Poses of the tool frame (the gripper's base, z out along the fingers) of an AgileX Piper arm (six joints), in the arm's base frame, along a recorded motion.
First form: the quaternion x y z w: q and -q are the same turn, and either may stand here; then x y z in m.
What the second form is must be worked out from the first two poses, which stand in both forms.
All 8 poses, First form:
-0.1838 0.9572 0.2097 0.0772 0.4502 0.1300 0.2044
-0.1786 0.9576 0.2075 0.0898 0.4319 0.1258 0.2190
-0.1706 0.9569 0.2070 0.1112 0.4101 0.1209 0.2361
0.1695 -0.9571 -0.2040 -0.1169 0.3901 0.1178 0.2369
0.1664 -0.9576 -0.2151 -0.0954 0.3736 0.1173 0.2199
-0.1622 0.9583 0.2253 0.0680 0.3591 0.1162 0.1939
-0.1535 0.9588 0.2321 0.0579 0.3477 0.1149 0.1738
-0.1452 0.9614 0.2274 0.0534 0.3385 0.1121 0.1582
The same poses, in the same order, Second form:
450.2 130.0 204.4 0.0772 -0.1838 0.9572 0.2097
431.9 125.8 219.0 0.0898 -0.1786 0.9576 0.2075
410.1 120.9 236.1 0.1112 -0.1706 0.9569 0.2070
390.1 117.8 236.9 0.1169 -0.1695 0.9571 0.2040
373.6 117.3 219.9 0.0954 -0.1664 0.9576 0.2151
359.1 116.2 193.9 0.0680 -0.1622 0.9583 0.2253
347.7 114.9 173.8 0.0579 -0.1535 0.9588 0.2321
338.5 112.1 158.2 0.0534 -0.1452 0.9614 0.2274

